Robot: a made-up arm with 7 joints. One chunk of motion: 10 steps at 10 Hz.
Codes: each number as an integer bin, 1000 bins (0 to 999) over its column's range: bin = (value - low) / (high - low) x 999, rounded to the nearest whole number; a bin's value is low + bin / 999 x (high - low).
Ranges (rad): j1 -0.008..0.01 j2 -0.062..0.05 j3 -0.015..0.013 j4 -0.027..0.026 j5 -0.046..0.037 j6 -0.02..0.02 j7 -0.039..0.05
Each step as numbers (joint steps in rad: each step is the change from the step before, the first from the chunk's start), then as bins.
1 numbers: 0.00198 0.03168 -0.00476 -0.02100 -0.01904 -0.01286 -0.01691
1 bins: 554 836 365 113 324 178 248
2 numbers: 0.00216 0.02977 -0.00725 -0.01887 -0.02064 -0.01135 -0.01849
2 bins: 564 819 277 153 305 216 230
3 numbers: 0.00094 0.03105 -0.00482 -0.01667 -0.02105 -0.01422 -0.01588
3 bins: 496 830 363 195 300 144 260
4 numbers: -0.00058 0.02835 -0.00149 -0.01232 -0.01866 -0.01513 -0.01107
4 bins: 412 806 482 277 329 122 314
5 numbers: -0.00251 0.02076 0.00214 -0.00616 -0.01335 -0.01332 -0.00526
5 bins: 305 738 612 393 393 167 379
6 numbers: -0.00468 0.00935 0.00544 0.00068 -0.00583 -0.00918 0.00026
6 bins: 184 636 729 522 483 270 441
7 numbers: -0.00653 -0.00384 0.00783 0.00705 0.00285 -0.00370 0.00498
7 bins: 82 519 815 642 588 407 494
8 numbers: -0.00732 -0.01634 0.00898 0.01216 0.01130 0.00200 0.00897
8 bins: 38 407 856 738 690 549 538
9 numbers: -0.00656 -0.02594 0.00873 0.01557 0.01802 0.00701 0.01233
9 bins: 80 322 847 802 771 675 576
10 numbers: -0.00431 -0.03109 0.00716 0.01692 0.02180 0.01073 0.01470
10 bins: 205 276 791 828 816 767 603
